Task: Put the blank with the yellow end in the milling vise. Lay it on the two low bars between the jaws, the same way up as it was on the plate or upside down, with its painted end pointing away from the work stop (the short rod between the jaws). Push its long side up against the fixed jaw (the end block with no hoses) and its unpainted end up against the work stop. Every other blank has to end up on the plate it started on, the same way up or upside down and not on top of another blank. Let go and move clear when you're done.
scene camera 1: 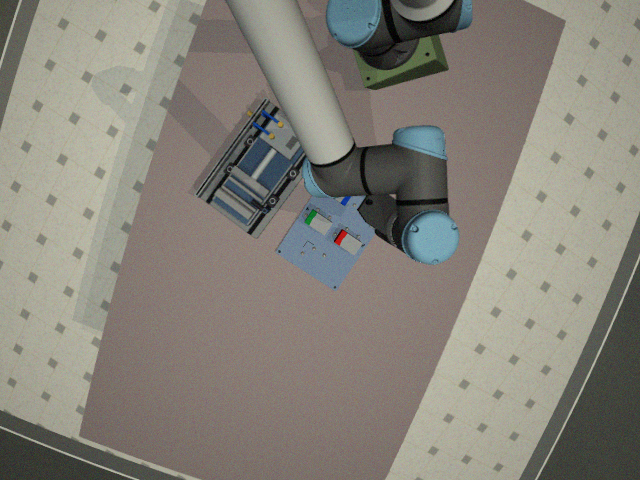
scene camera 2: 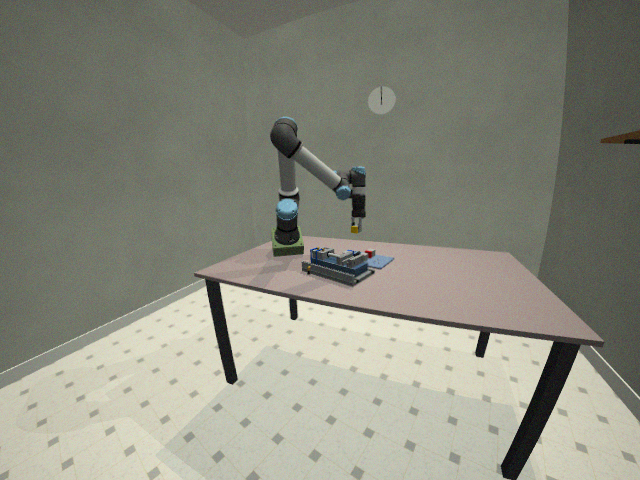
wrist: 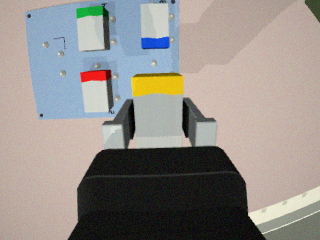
Labels:
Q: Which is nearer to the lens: the yellow-ended blank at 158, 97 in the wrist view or the green-ended blank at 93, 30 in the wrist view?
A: The yellow-ended blank.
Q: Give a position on a blue-ended blank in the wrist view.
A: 154, 28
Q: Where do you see a red-ended blank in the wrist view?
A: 97, 90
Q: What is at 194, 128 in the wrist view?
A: The gripper.

